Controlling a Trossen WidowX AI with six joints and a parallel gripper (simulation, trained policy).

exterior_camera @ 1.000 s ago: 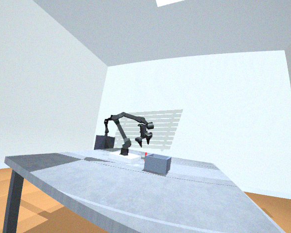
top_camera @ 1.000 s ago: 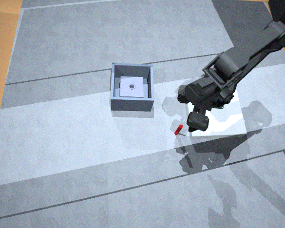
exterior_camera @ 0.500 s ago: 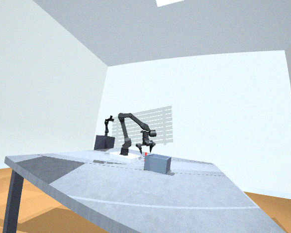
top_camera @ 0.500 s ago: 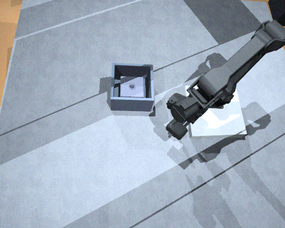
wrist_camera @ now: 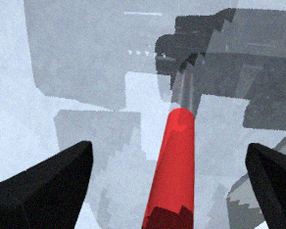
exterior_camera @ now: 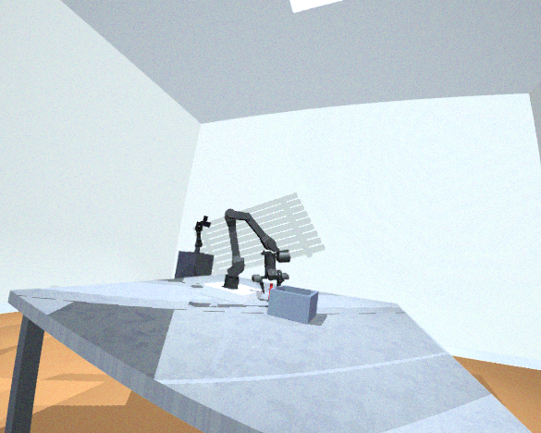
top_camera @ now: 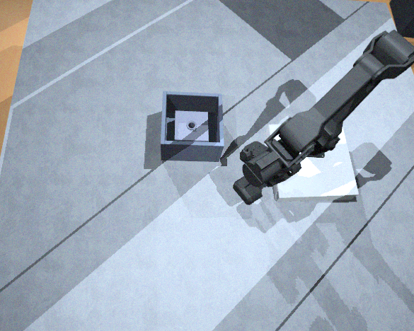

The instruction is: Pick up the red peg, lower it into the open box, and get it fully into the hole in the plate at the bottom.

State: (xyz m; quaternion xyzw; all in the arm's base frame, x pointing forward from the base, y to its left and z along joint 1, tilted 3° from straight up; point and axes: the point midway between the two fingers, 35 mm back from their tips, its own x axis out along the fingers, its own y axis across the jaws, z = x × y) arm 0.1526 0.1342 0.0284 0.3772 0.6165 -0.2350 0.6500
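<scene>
Right now the plate is 190 mm ahead of my gripper tip, 170 mm to the right of it and 20 mm above it. Also, from my gripper tip: grey-blue box 190 mm ahead, 170 mm to the right; then red peg 10 mm above.
</scene>
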